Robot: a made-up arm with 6 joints. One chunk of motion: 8 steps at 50 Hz.
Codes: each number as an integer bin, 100 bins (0 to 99) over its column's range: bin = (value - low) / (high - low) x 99, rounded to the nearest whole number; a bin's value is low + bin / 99 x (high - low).
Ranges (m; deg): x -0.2..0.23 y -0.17..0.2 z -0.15..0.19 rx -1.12..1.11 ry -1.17..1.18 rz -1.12..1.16
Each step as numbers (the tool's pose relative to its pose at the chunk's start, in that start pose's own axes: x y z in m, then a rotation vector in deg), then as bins.
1 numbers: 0.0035 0.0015 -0.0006 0.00 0.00 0.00
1 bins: 47 46 44 50 49 49
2 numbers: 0.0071 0.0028 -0.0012 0.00 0.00 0.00
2 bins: 48 46 43 50 49 49
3 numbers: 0.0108 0.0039 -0.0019 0.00 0.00 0.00
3 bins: 49 47 43 50 49 49
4 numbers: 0.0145 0.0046 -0.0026 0.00 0.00 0.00
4 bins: 49 47 43 50 49 49
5 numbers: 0.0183 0.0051 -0.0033 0.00 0.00 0.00
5 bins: 50 47 43 50 49 49
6 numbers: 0.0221 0.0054 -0.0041 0.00 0.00 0.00
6 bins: 51 47 42 50 49 49
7 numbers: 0.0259 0.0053 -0.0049 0.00 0.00 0.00
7 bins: 52 47 42 50 49 49
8 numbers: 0.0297 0.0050 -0.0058 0.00 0.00 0.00
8 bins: 53 47 42 50 49 49
